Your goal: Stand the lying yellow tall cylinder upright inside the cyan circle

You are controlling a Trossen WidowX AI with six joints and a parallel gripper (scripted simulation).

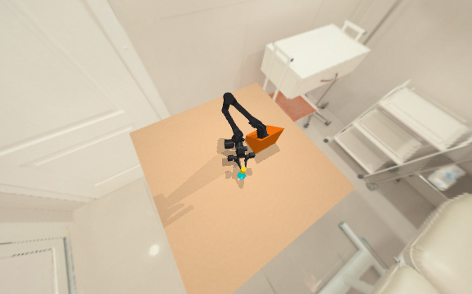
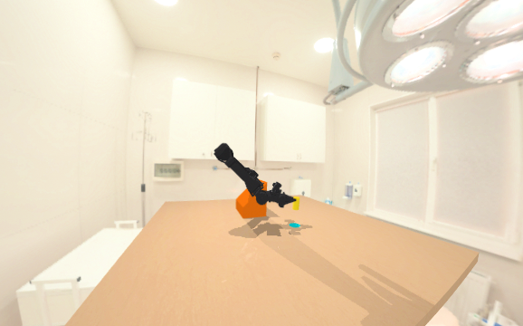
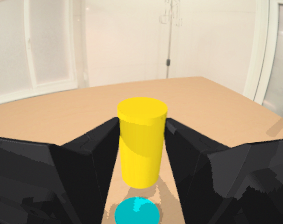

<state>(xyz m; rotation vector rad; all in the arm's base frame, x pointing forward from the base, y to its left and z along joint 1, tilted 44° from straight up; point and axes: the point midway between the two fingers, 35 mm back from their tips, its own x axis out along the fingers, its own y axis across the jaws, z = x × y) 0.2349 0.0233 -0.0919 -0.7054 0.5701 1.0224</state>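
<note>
My gripper tip is 15 cm above the cyan circle. From my gripper tip the other things lie so: yellow cylinder (2 cm below).
</note>
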